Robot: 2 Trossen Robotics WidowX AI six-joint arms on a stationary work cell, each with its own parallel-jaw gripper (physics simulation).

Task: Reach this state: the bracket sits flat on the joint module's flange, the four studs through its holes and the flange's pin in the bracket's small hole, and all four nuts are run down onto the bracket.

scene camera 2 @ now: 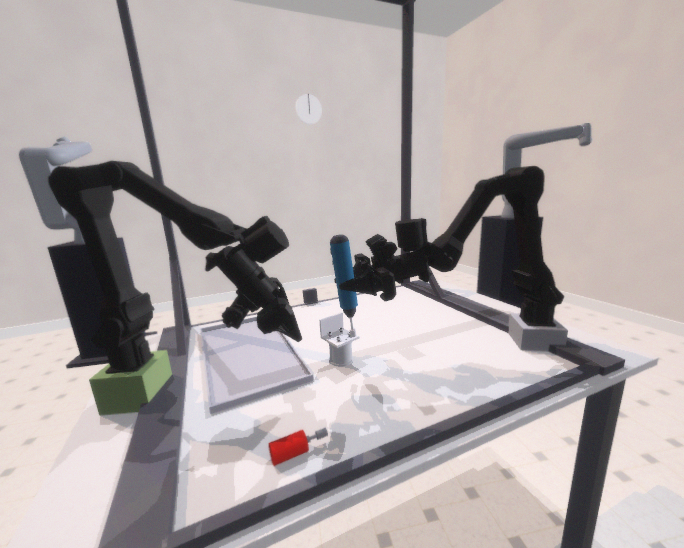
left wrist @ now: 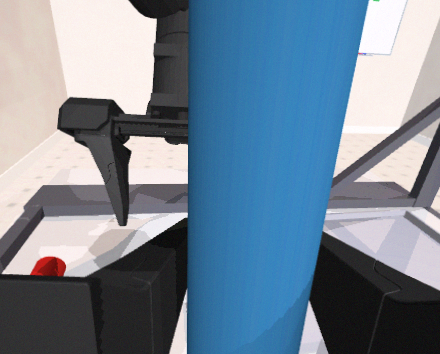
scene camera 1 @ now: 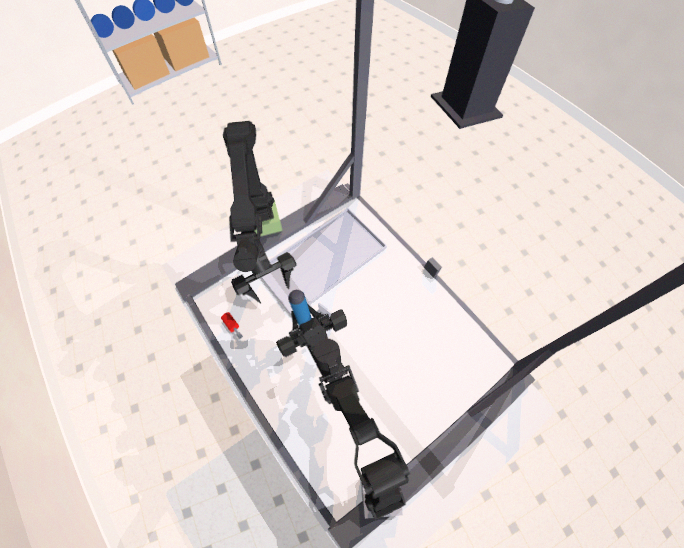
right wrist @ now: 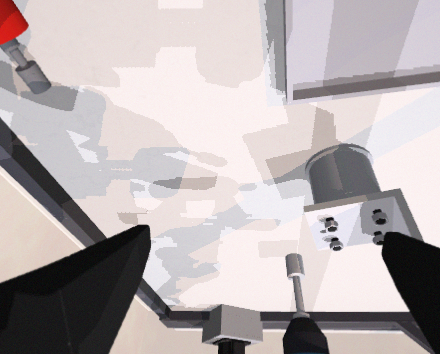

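Seen in the pictures: left gripper, fingertip midpoint: (scene camera 2: 336, 284) (left wrist: 245, 230); right gripper, fingertip midpoint: (scene camera 2: 296, 330) (scene camera 1: 274, 295) (right wrist: 264, 239); left arm's base at its link origin: (scene camera 2: 536, 321) (right wrist: 231, 342); right arm's base at its link origin: (scene camera 2: 130, 363) (scene camera 1: 263, 213).
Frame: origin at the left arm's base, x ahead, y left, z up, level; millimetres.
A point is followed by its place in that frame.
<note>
The joint module (scene camera 2: 340, 356) {z -34, x 496, y 170 mm} (right wrist: 344, 175) {z -26, x 520, y 162 mm} stands upright on the table with the bracket (scene camera 2: 331, 327) {z 21, x 524, y 125 mm} (right wrist: 350, 235) {z 6, x 487, y 133 mm} on top. Several nuts sit on the studs above the bracket's plate; how far down they are is too small to tell. The flange pin is hidden. My left gripper (scene camera 1: 302, 320) {z 159, x 490, y 193 mm} (scene camera 2: 345, 284) {z 159, x 490, y 193 mm} (left wrist: 245, 230) {z 159, x 490, y 193 mm} is shut on a blue nut driver (scene camera 1: 300, 311) {z 217, x 457, y 185 mm} (scene camera 2: 342, 268) {z 198, x 473, y 208 mm} (left wrist: 270, 150) {z 206, x 457, y 180 mm}, held nearly upright. Its socket (scene camera 2: 352, 332) {z 38, x 461, y 184 mm} (right wrist: 295, 266) {z 38, x 467, y 182 mm} is beside the bracket, apart from the nuts in the right wrist view. My right gripper (scene camera 1: 274, 293) {z 82, x 563, y 274 mm} (right wrist: 264, 239) {z 82, x 563, y 274 mm} is open and empty, above the table.
A red driver (scene camera 1: 230, 321) {z -26, x 529, y 435 mm} (scene camera 2: 288, 446) {z -30, x 528, y 453 mm} (left wrist: 50, 266) {z -28, x 547, y 443 mm} (right wrist: 11, 22) {z -37, x 525, y 416 mm} with a grey socket lies near the table's edge. A shallow grey tray (scene camera 1: 373, 256) {z -48, x 755, y -49 mm} (scene camera 2: 261, 395) {z -55, x 642, y 307 mm} (right wrist: 365, 86) {z -49, x 582, y 194 mm} lies beside the joint module. A small dark block (scene camera 1: 432, 268) {z -16, x 679, y -243 mm} (scene camera 2: 310, 295) {z -24, x 685, y -238 mm} is at the table's far edge. Frame posts (scene camera 1: 360, 102) {z 386, x 1029, y -5 mm} (scene camera 2: 406, 114) {z 612, x 330, y -463 mm} rise from the table.
</note>
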